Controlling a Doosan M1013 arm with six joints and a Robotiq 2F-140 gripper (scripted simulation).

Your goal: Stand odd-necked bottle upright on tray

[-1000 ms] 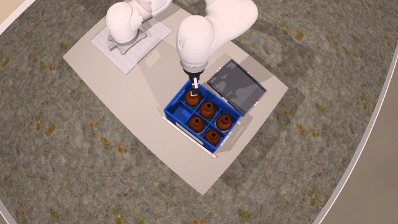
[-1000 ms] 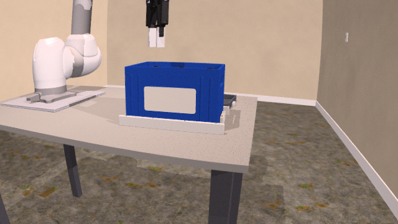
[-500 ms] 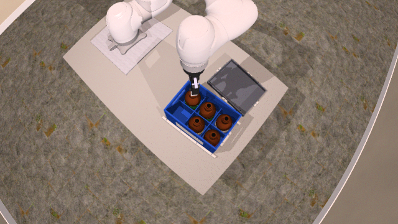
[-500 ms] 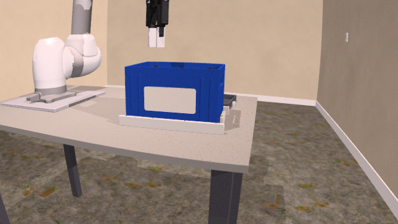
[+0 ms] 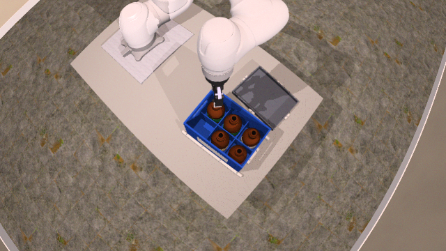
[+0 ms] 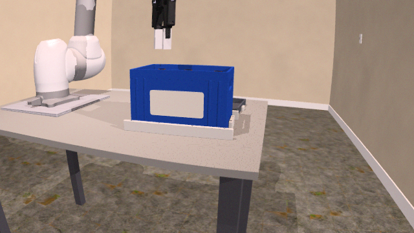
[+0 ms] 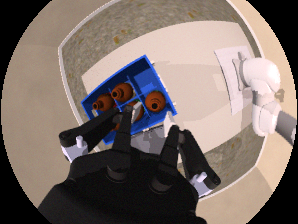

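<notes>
The crate is 9 cm ahead of my hand, 3 cm to the right of it and 17 cm below it. From my hand the other things lie so: bottle (19 cm ahead, 6 cm to the right, 17 cm below); then dark grey tray (9 cm ahead, 23 cm to the left, 24 cm below).
</notes>
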